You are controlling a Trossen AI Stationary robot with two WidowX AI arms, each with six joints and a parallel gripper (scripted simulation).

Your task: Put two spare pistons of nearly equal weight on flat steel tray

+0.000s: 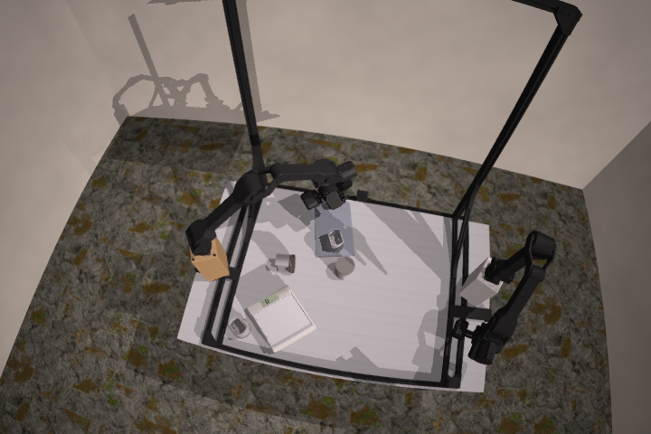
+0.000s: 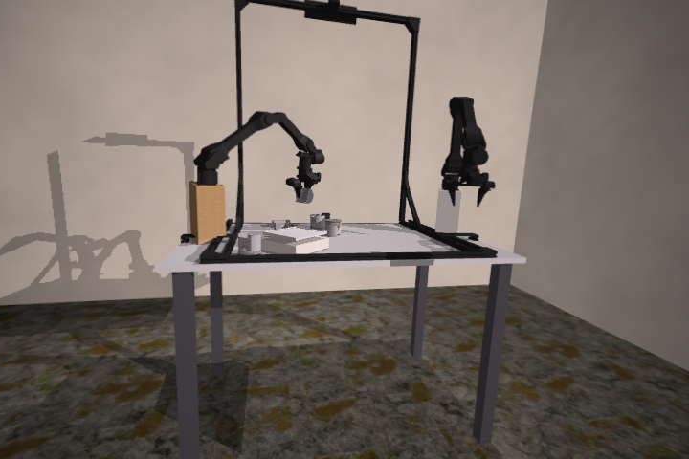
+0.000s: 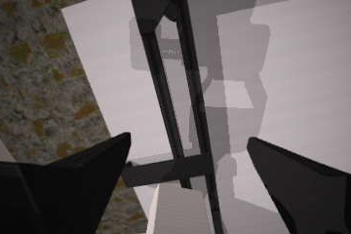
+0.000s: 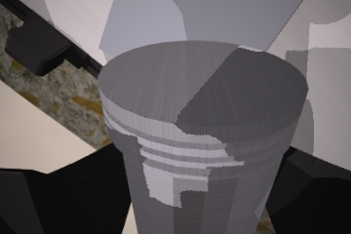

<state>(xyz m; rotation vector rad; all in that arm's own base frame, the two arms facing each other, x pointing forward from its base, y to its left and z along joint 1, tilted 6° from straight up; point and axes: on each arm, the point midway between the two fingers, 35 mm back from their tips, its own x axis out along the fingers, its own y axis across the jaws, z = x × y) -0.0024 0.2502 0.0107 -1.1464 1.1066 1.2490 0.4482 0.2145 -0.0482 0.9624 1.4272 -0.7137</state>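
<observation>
My right hand is 5 cm short of the flat steel tray, 4 cm to the right of it and 18 cm above it.
</observation>
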